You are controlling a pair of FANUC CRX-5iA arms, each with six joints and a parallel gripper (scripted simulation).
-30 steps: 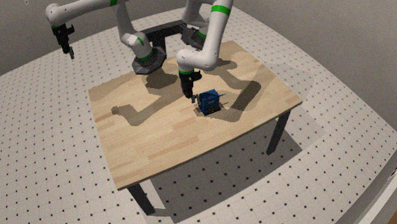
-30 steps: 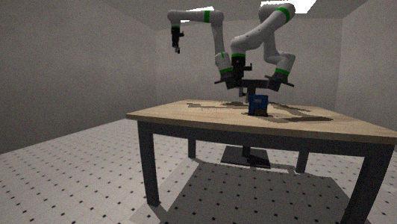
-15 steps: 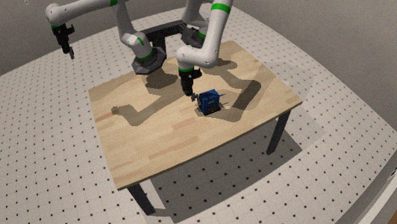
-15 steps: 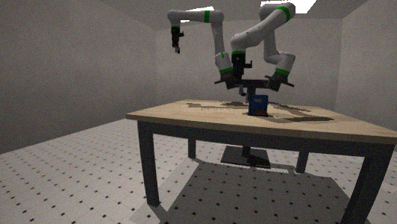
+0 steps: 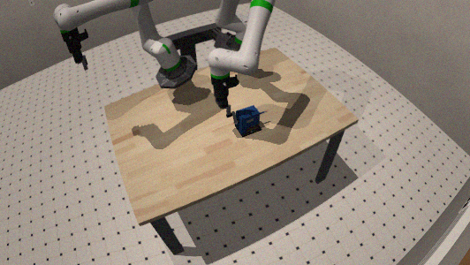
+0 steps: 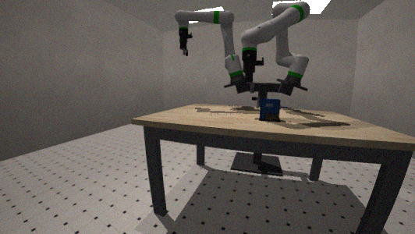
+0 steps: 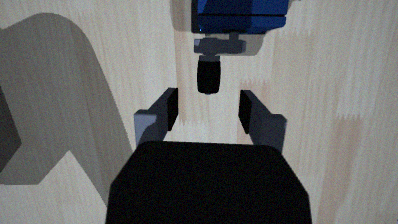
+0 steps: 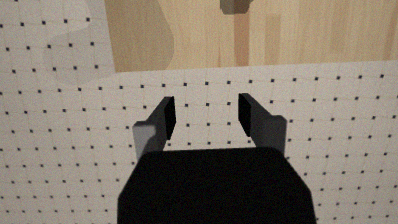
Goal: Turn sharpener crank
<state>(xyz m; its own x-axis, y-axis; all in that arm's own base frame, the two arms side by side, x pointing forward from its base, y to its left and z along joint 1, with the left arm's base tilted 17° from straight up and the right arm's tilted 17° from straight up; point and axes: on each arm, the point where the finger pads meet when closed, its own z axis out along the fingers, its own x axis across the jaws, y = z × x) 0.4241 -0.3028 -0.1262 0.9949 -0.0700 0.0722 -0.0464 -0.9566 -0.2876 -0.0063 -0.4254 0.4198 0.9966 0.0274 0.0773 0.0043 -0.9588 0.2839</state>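
Observation:
My left hand is 5 cm above the black knob and 2 cm to the right of it.

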